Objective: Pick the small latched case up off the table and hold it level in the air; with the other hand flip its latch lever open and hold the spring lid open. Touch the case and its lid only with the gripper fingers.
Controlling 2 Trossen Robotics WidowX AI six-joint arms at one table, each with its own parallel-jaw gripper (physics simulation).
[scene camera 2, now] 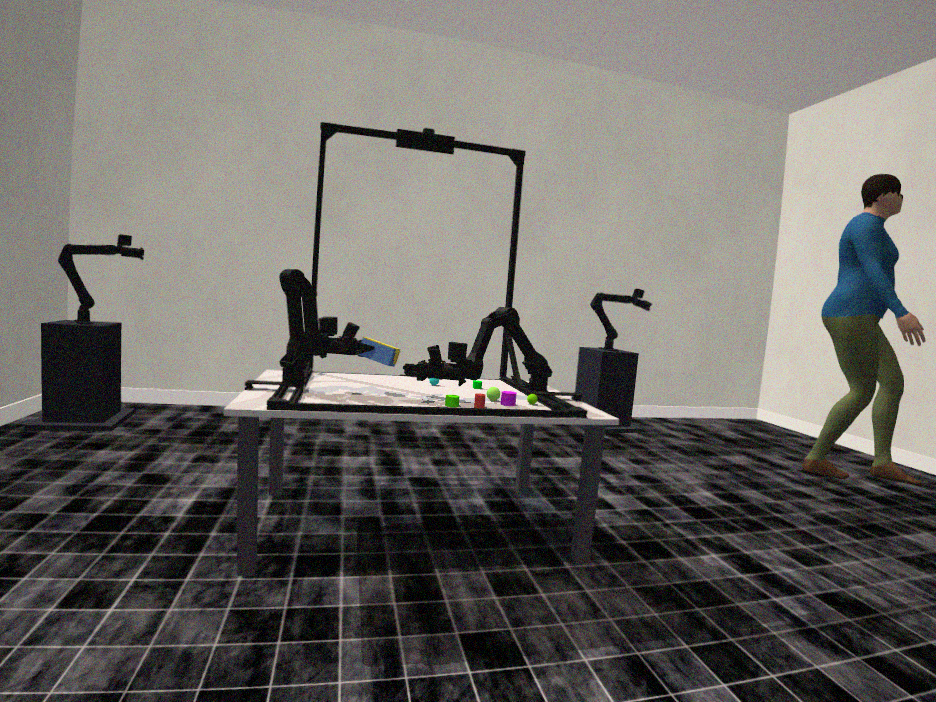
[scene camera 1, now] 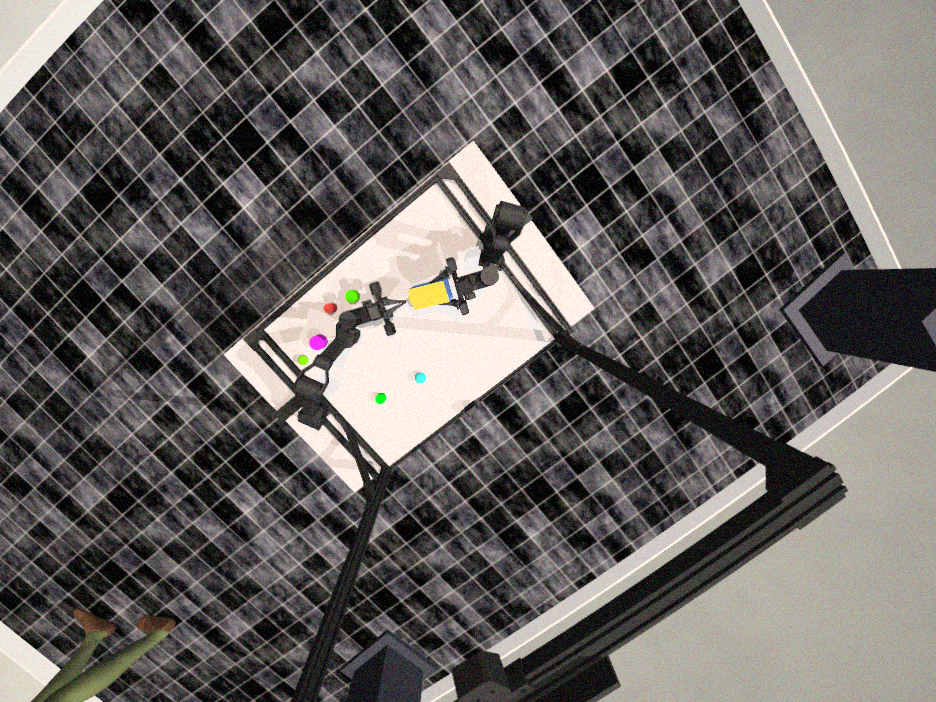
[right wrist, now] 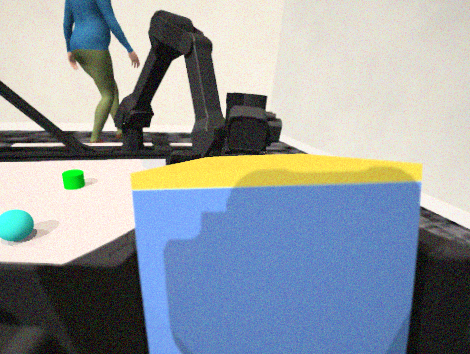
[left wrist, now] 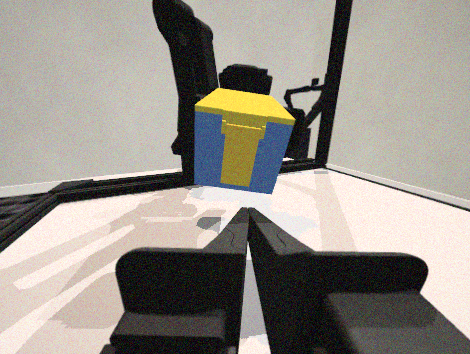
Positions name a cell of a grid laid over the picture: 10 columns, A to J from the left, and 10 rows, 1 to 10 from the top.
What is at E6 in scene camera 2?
My left gripper.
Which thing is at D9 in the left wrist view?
My left gripper.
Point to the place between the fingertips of my left gripper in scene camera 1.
At E5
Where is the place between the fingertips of my right gripper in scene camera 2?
At E5
